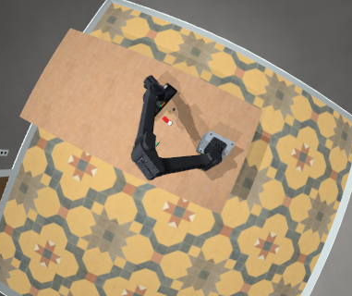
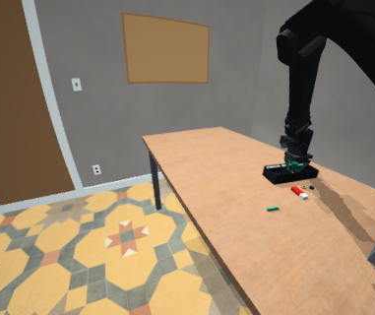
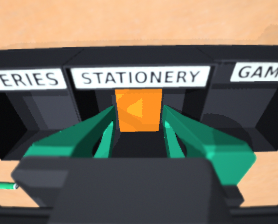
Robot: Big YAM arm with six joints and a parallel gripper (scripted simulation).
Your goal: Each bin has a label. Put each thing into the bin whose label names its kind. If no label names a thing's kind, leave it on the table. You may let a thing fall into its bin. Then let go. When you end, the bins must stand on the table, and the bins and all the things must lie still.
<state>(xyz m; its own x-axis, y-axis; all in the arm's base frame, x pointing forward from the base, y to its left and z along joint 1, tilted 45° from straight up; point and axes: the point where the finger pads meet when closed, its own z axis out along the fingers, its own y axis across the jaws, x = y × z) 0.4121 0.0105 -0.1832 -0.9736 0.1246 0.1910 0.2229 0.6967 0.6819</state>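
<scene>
Right now my hand is 1 cm above the orange block. Round my hand: black nut: 10 cm behind, 2 cm below; green battery: 11 cm behind, 25 cm to the left, 2 cm below; yellow nut: 8 cm behind, 3 cm to the left, 2 cm below.
</scene>
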